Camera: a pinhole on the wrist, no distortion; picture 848 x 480 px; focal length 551.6 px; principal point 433.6 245.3 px. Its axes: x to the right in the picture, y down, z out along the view. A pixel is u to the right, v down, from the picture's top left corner.
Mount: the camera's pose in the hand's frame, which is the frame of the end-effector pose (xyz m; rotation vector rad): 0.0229 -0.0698 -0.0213 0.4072 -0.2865 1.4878
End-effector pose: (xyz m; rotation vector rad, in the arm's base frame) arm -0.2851 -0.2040 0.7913 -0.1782 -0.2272 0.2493
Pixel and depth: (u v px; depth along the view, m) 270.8 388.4 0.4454
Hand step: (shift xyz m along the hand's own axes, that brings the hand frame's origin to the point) -0.0731 -0.3768 0.3330
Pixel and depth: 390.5 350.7 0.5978
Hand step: -0.0564 -0.3663 0.5063
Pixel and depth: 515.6 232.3 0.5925
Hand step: 0.0802 -0.2471 0.5482
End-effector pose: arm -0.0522 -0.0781 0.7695 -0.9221 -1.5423 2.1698
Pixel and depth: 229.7 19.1 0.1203
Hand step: 0.0765 -0.1636 0.0636
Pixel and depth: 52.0 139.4 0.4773
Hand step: 0.1214 -0.5769 0.2587
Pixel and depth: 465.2 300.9 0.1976
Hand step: 0.0163 -0.1443 0.1630
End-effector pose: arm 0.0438 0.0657 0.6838 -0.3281 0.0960 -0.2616
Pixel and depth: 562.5 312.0 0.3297
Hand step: 0.0093 -0.1415 0.3117
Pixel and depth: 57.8 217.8 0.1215
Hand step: 0.0309 -0.1971 0.0520
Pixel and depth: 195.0 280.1 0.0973
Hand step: 0.0200 -0.1496 0.0487
